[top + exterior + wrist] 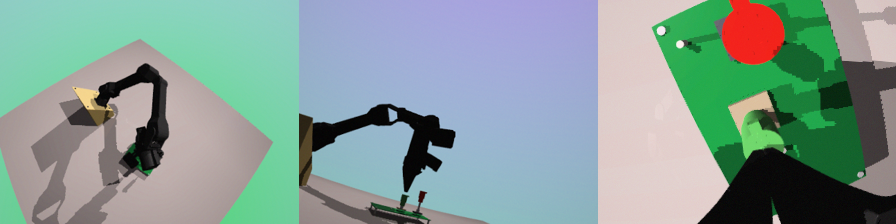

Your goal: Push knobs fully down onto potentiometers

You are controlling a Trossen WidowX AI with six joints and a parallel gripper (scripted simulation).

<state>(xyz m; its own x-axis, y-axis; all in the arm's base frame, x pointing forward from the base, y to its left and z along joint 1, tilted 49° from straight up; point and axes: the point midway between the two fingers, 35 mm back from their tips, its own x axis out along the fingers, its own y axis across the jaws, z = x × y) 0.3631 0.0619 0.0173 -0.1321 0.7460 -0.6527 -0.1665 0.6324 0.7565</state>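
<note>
My gripper tip is 50 mm short of the red knob and 10 mm to the right of it. Round my gripper tip: green knob 20 mm below.
</note>
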